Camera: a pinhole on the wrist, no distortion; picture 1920 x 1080 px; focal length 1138.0 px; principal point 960.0 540.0 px. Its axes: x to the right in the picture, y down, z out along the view. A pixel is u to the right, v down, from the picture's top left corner.
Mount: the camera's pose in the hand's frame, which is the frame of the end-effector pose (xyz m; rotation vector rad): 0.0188 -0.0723 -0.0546 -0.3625 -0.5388 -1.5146
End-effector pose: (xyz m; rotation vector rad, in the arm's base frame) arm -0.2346 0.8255 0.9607 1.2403 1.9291 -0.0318
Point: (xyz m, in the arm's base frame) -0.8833 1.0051 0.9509
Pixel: behind the camera
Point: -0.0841 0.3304 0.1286
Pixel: outside the picture
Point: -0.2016 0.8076 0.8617
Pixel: 1251.1 870.7
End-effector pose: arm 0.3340 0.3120 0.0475 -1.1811 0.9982 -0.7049
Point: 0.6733 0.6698 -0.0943
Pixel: 1031.2 368.5
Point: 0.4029 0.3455 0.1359
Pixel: 1773.9 263.5
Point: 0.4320 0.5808 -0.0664
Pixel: 743.8 76.6
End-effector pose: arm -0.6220 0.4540 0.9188 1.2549 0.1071 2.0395
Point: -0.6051 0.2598 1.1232
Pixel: 571.8 682.9
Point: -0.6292 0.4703 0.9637
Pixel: 570.7 962.0
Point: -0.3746 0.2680 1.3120
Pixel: 1113.0 864.9
